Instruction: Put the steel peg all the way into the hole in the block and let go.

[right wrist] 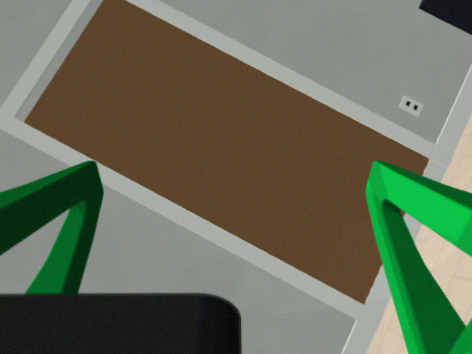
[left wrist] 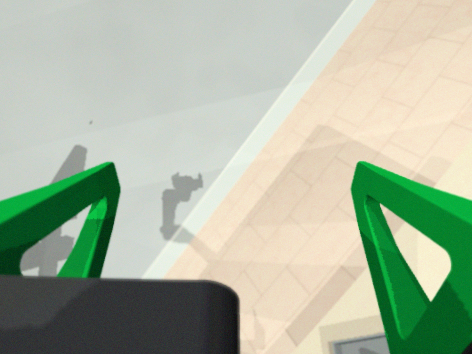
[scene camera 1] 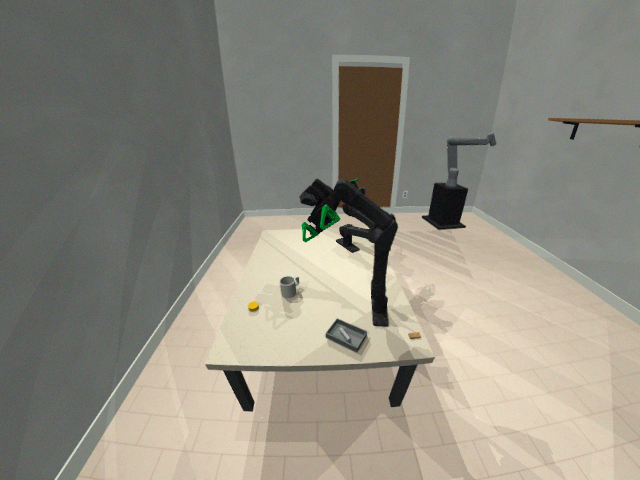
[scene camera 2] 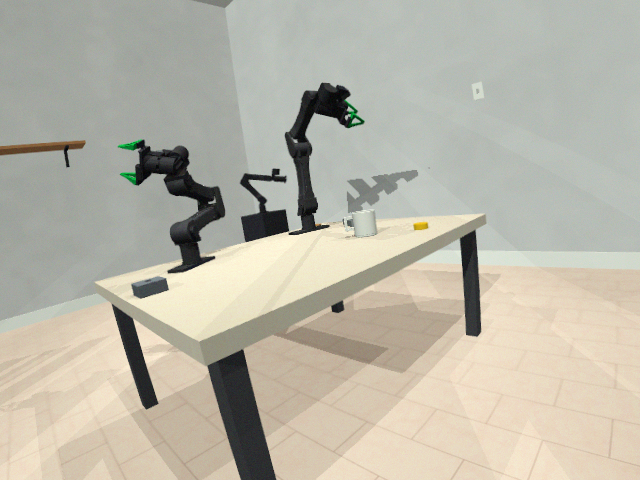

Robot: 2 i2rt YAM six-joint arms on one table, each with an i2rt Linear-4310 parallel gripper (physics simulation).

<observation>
The left gripper [scene camera 1: 312,235] is open and holds nothing. The right gripper [scene camera 2: 119,160] is open, holding nothing. Also in view: a dark tray [scene camera 1: 357,335].
The left gripper also shows in the left wrist view [left wrist: 235,175]. The right gripper is seen too in the right wrist view [right wrist: 234,176].
</observation>
